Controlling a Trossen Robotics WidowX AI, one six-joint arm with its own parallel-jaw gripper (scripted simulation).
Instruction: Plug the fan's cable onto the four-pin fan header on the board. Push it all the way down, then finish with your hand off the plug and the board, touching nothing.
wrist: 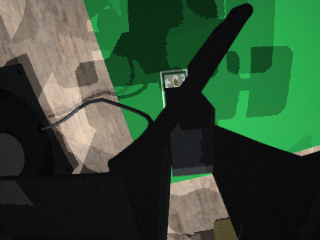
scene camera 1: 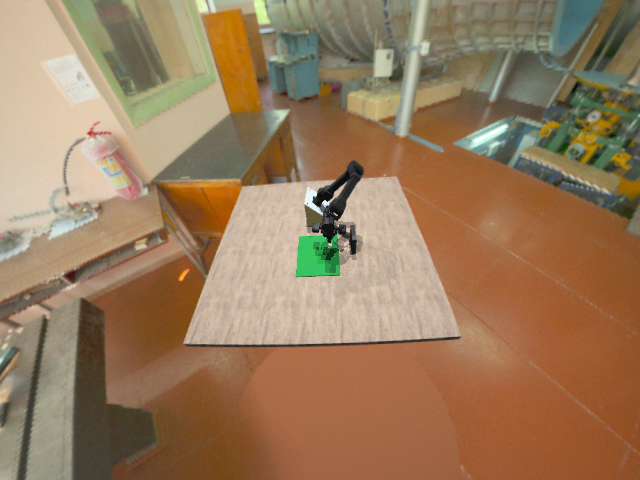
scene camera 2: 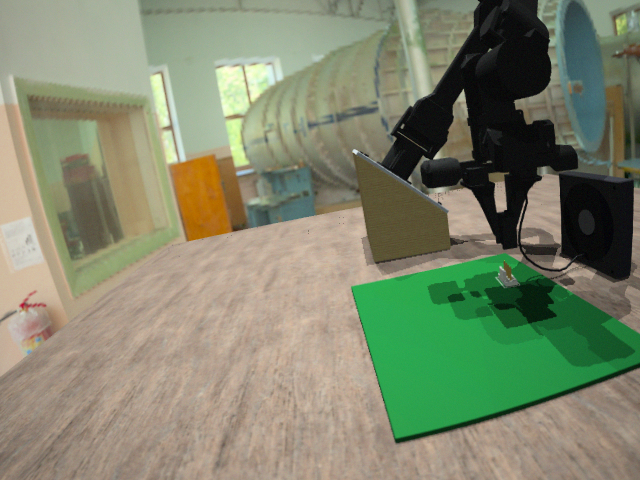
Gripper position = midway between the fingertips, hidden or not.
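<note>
I can see a green board [scene camera 2: 451, 347], and the board is visible in the wrist view [wrist: 258, 90] and in scene camera 1 [scene camera 1: 314, 258] too. There is a black fan [scene camera 2: 592, 206], and there is a fan plug [wrist: 192, 141]. As for my gripper [scene camera 2: 504, 234], I find it in the wrist view [wrist: 185, 132] as well.
</note>
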